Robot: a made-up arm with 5 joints.
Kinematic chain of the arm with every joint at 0, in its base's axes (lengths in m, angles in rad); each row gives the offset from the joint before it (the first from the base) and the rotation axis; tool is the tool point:
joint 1: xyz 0 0 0.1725 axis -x
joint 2: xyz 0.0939 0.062 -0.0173 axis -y
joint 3: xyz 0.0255 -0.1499 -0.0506 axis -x
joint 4: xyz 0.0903 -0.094 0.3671 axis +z
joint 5: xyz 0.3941 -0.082 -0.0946 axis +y
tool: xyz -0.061 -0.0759 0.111
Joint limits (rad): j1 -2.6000..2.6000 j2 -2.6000..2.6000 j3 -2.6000..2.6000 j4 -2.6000..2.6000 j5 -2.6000..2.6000
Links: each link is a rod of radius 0.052 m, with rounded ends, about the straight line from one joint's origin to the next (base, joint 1, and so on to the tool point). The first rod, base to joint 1, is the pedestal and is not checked.
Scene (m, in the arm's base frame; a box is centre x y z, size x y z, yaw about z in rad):
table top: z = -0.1
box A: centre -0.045 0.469 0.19 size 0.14 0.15 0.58 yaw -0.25
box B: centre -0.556 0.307 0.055 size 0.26 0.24 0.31 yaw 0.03
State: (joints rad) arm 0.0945 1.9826 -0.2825 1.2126 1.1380
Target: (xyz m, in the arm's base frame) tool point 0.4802 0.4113 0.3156
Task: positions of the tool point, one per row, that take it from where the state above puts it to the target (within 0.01 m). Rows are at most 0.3 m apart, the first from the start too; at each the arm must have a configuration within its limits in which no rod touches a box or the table.
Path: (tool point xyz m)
1: -0.3469 0.1647 0.5441
2: -0.2295 0.1986 0.6665
3: -0.1064 0.2170 0.7461
4: 0.0974 0.3625 0.6691
5: 0.3085 0.4306 0.5199
6: 0.4802 0.4113 0.3156

